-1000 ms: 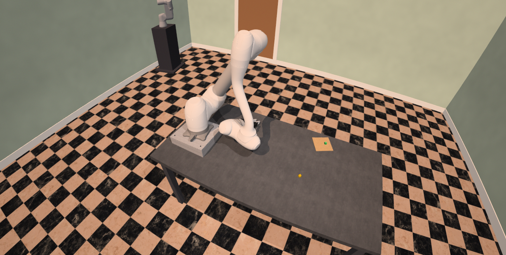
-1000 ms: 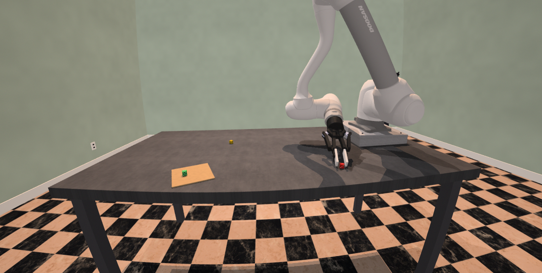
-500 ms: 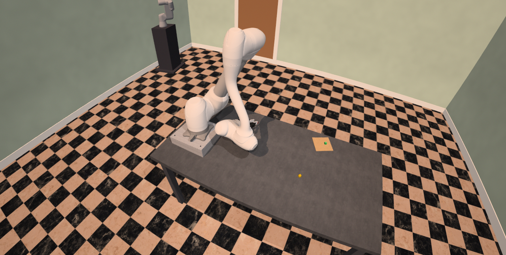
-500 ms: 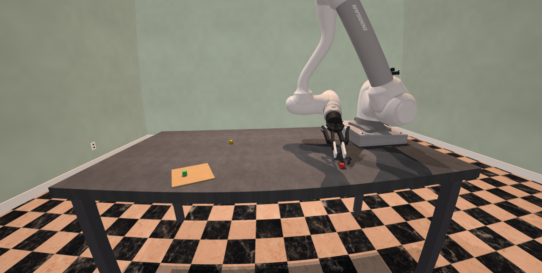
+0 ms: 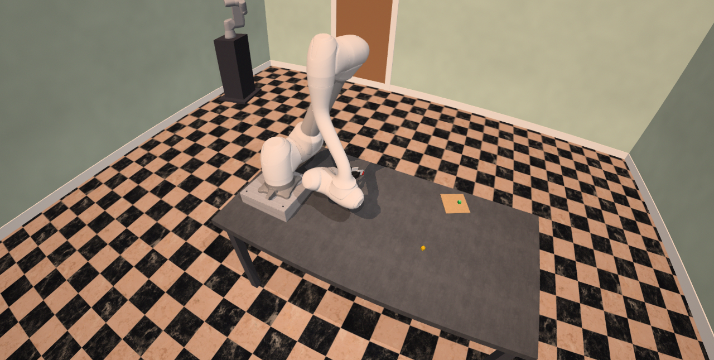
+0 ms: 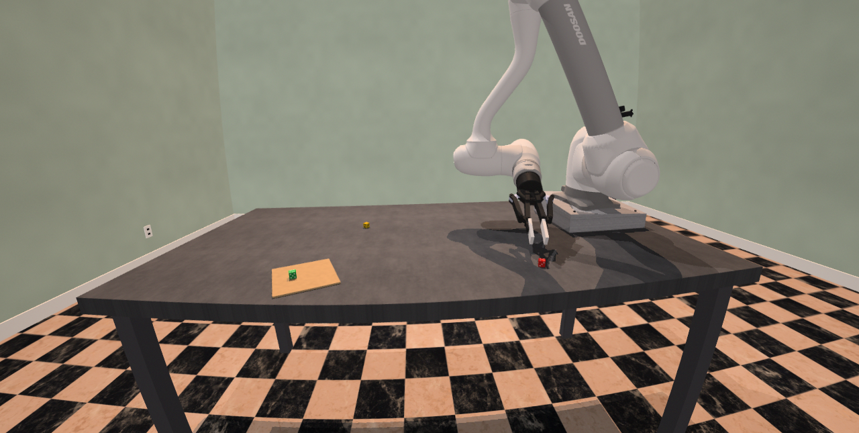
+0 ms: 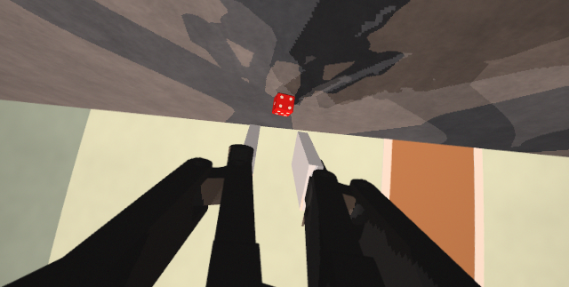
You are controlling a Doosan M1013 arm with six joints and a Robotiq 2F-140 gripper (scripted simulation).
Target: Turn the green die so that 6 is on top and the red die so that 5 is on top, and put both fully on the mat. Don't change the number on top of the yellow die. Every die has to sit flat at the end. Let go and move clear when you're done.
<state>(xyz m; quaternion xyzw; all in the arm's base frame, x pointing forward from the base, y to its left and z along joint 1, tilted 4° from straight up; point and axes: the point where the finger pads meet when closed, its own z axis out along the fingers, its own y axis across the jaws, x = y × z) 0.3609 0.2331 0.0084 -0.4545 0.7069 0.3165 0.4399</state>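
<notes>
My hand is 2 cm short of the red die, 6 cm to the right of it and 6 cm above it. Also, from my hand: yellow die (42 cm ahead, 37 cm to the right, 6 cm below); then orange mat (57 cm ahead, 3 cm to the right, 6 cm below); then green die (60 cm ahead, 2 cm to the right, 5 cm below).
</notes>
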